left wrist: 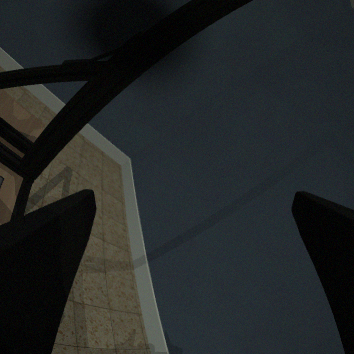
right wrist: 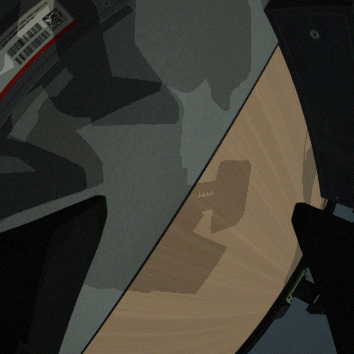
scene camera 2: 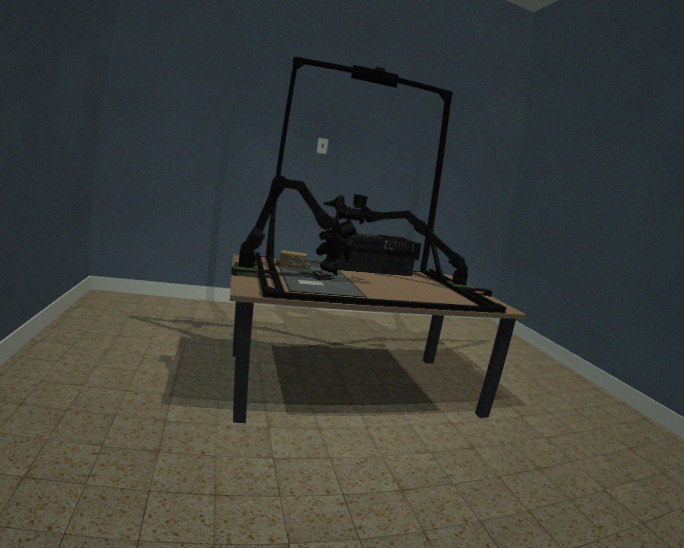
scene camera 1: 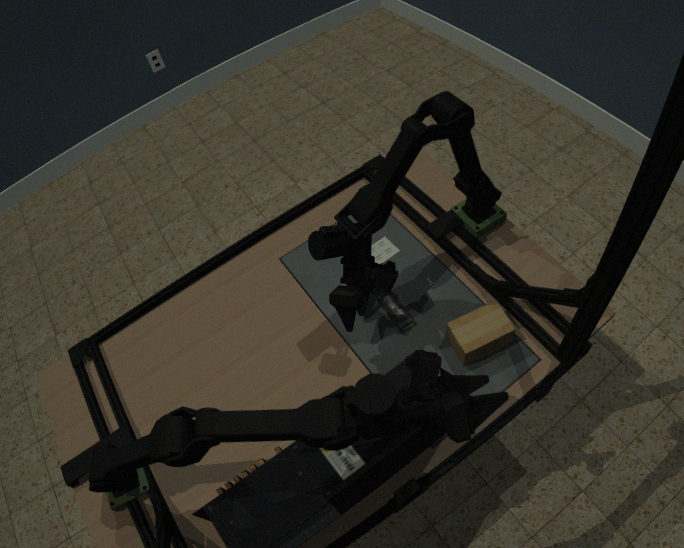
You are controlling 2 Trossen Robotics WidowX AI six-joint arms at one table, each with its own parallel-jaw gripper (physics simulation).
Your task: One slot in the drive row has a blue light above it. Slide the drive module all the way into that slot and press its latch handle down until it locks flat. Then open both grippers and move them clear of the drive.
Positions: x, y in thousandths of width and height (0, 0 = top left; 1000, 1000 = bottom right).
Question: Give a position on a grey mat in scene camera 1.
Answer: At 631, 536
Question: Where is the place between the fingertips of my right gripper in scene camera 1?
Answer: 520, 590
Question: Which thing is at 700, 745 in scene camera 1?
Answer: My left gripper.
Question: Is my left gripper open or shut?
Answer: Open.
